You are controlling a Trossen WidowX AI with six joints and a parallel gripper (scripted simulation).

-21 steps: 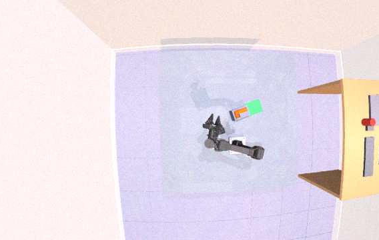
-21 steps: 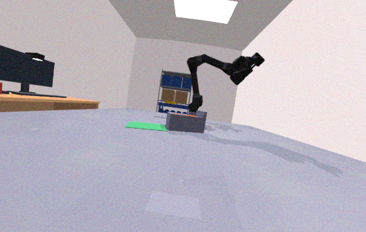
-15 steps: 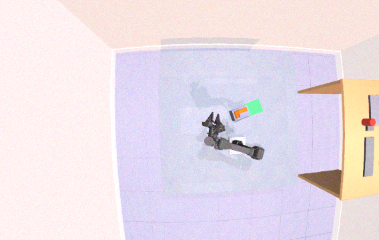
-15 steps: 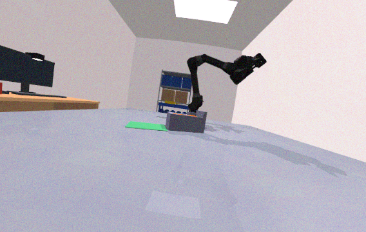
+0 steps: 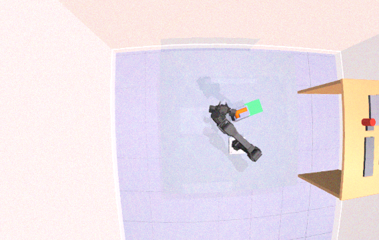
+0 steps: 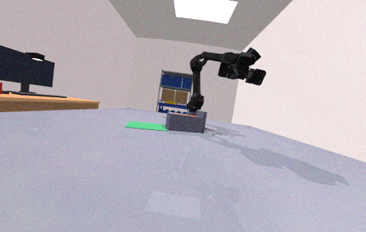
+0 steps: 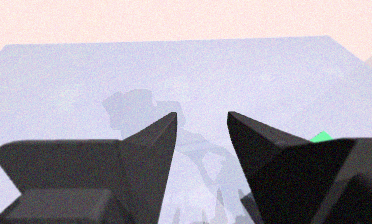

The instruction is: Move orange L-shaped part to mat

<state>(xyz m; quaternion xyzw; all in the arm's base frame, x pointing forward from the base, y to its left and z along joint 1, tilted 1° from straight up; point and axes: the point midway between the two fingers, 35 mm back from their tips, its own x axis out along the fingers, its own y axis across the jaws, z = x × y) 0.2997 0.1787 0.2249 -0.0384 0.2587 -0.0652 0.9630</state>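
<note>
My gripper tip is 70 mm past the orange L-shaped part, 190 mm to the left of it and 180 mm above it. Round my gripper tip: green mat: 340 mm to the right, 250 mm below.
</note>
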